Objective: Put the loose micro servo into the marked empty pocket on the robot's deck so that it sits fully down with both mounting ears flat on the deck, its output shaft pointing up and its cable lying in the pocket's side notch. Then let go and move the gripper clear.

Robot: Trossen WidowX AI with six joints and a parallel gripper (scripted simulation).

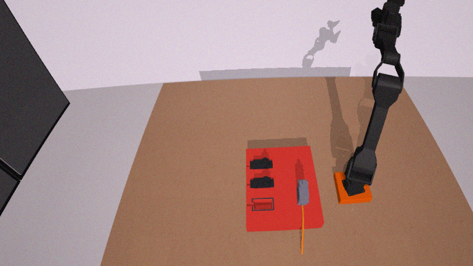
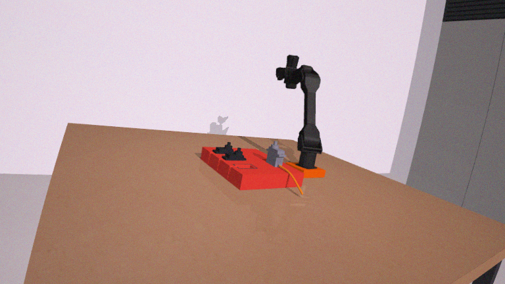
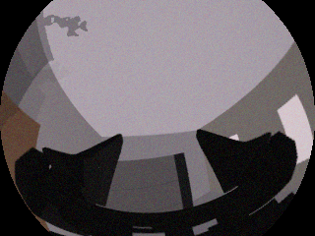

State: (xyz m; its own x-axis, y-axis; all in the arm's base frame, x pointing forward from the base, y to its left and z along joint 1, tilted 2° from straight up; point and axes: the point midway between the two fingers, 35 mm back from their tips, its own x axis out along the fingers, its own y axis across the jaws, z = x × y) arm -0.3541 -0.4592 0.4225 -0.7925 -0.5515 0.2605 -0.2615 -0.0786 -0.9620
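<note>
Now: gripper tip 590 mm short of the red deck, 440 mm to the right of it and 410 mm above it.
</note>
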